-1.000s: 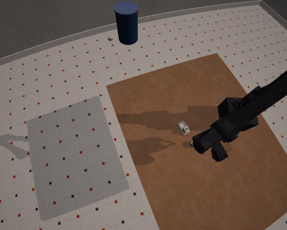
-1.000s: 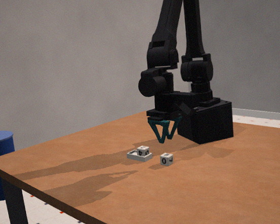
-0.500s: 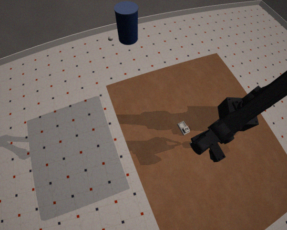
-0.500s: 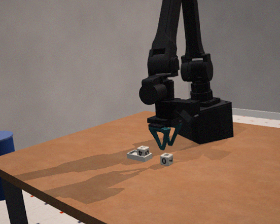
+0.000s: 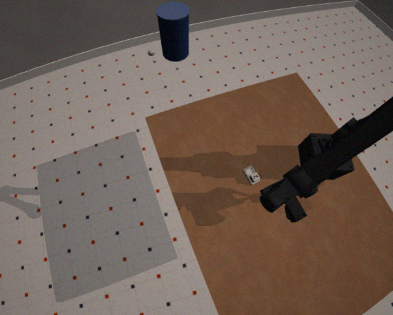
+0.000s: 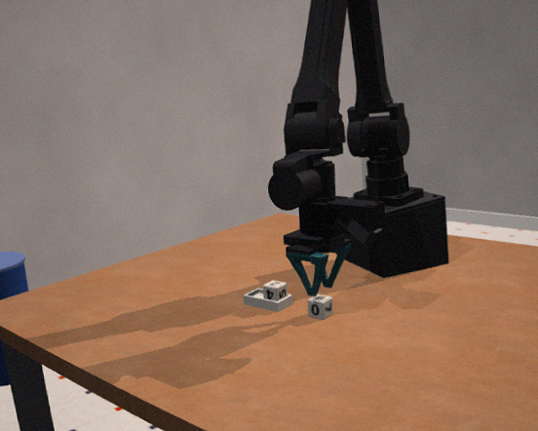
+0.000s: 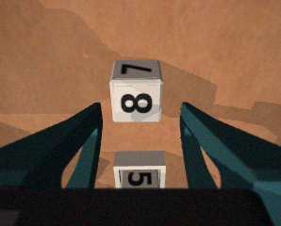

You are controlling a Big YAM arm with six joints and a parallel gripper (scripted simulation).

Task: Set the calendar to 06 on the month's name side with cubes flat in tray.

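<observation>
The white digit cube lies 40 mm below my hand. Round my hand: white tray (110 mm to the right, 40 mm below, 20 mm ahead).
</observation>
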